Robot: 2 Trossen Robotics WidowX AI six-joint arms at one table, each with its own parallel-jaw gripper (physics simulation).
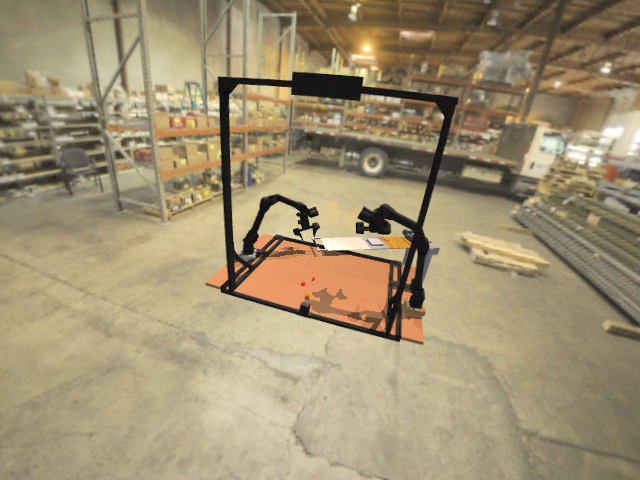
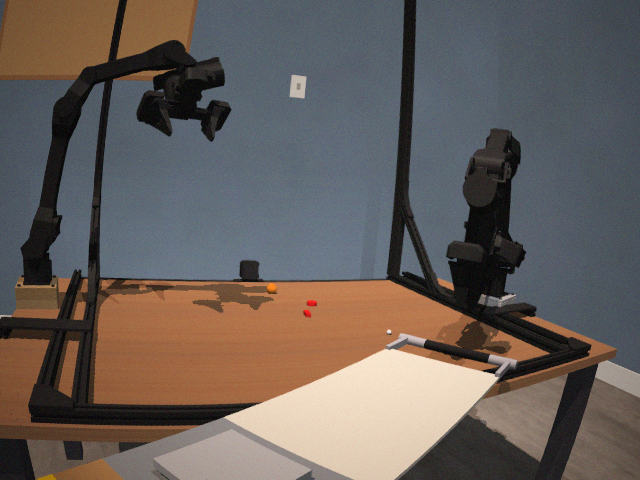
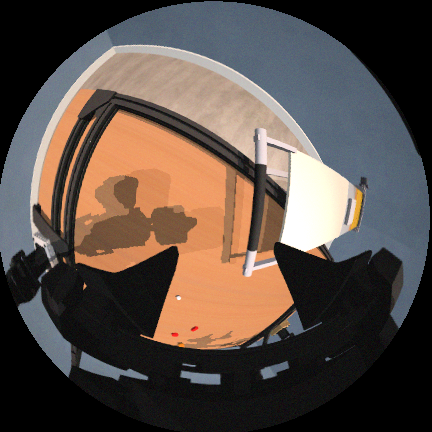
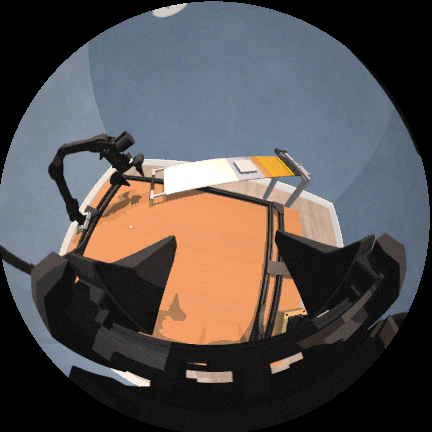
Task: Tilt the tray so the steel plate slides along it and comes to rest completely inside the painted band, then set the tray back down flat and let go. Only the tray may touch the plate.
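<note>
The tray (image 1: 343, 243) (image 2: 361, 408) (image 3: 315, 195) (image 4: 195, 175) is a long pale board with a black bar handle (image 2: 457, 350) (image 3: 257, 205) (image 4: 153, 185) at its near-left-arm end. The steel plate (image 1: 374, 241) (image 2: 232, 459) (image 3: 350, 212) (image 4: 245, 166) lies flat on the grey stretch, outside the orange and yellow painted band (image 1: 397, 242) (image 4: 275, 166). My left gripper (image 3: 226, 249) (image 4: 136, 180) is open and empty, pointing down near that handle, apart from it. My right gripper (image 2: 190, 137) (image 4: 226, 238) is open and empty, high above the table.
Grey legs (image 4: 297, 192) support the band end of the tray. A black frame (image 1: 227, 180) (image 2: 408, 103) surrounds the table (image 1: 273, 273). Two small red pieces (image 2: 311, 303) (image 2: 307, 313), an orange ball (image 2: 271, 288) and a tiny white ball (image 2: 388, 332) (image 4: 131, 227) are on the table.
</note>
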